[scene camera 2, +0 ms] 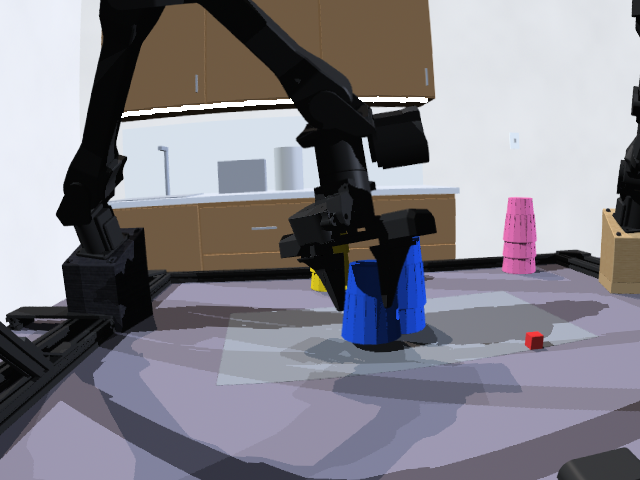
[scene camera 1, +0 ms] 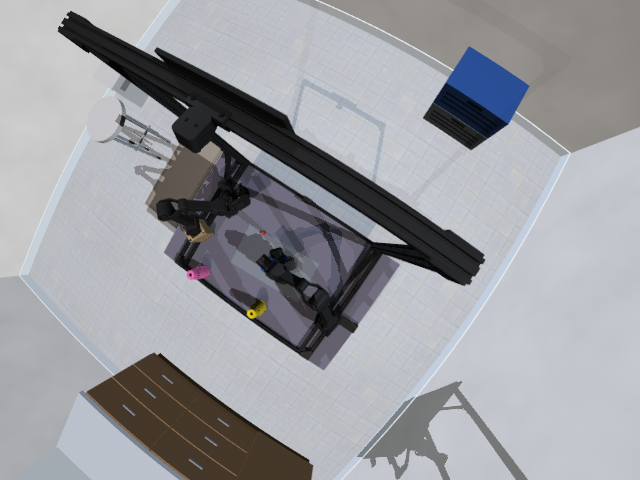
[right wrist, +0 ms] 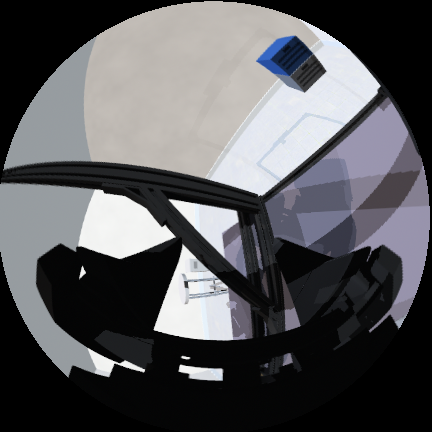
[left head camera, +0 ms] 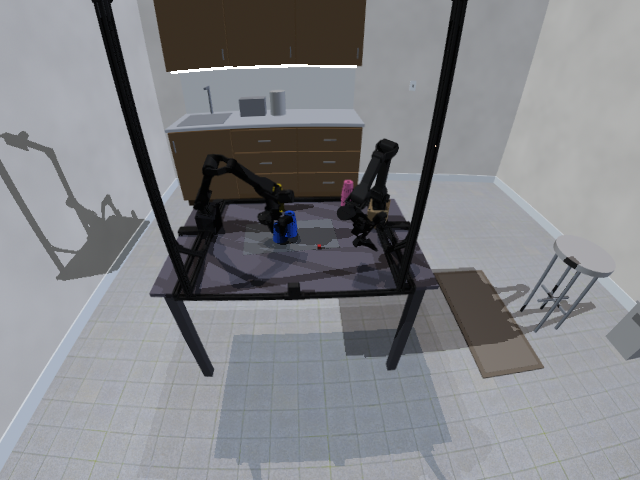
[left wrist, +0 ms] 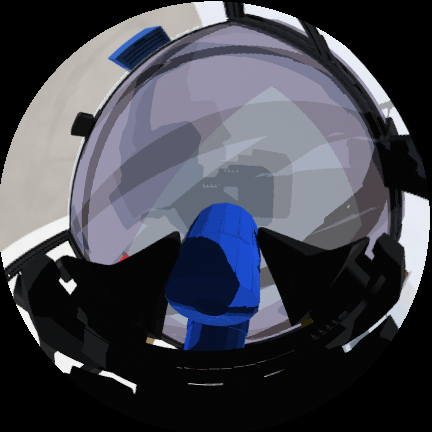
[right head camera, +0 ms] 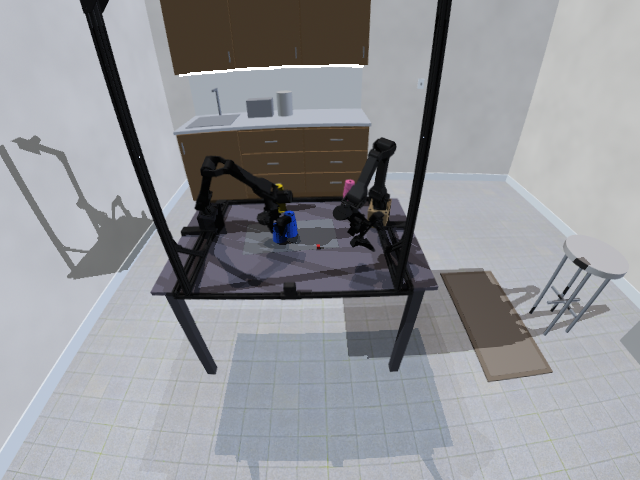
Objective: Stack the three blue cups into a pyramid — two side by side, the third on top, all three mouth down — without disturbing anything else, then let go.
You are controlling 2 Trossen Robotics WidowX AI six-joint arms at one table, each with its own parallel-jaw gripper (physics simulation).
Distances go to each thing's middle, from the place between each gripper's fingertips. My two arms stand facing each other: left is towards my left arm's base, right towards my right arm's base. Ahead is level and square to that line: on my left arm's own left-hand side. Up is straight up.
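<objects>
Pale mat point(scene camera 2: 291, 345): my right hand is 38 cm to the right of it, 29 cm short of it and 15 cm above it.
Counted from my left hand, the mat is 6 cm ahead, 6 cm to the right and 5 cm below.
</objects>
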